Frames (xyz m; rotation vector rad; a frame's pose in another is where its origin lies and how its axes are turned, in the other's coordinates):
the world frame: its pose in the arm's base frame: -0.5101 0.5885 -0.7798 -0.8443 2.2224 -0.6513
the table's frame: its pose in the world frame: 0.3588 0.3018 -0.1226 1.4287 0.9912 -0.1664
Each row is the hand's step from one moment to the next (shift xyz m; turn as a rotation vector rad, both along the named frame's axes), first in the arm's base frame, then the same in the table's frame.
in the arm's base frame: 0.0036 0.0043 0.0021 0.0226 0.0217 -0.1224
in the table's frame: -0.0038 -0.0035 -0.0030 -0.0092 0.0988 -0.0783
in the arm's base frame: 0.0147 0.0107 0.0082 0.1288 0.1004 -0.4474
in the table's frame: -0.0155 -0.0109 -0.0063 -0.0794 0.3553 -0.3070
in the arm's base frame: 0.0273 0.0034 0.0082 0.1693 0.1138 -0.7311
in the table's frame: -0.0280 -0.0062 -0.0005 -0.0888 0.6007 -0.4554
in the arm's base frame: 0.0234 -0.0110 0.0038 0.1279 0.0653 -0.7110
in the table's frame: -0.0237 0.0042 0.0102 -0.0499 0.6023 -0.4011
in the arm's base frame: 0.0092 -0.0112 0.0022 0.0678 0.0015 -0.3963
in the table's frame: -0.0094 0.0043 0.0104 -0.0243 0.3520 -0.1927
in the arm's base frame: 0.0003 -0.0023 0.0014 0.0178 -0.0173 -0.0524
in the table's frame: -0.0005 -0.0001 0.0027 -0.0120 0.0557 -0.0106
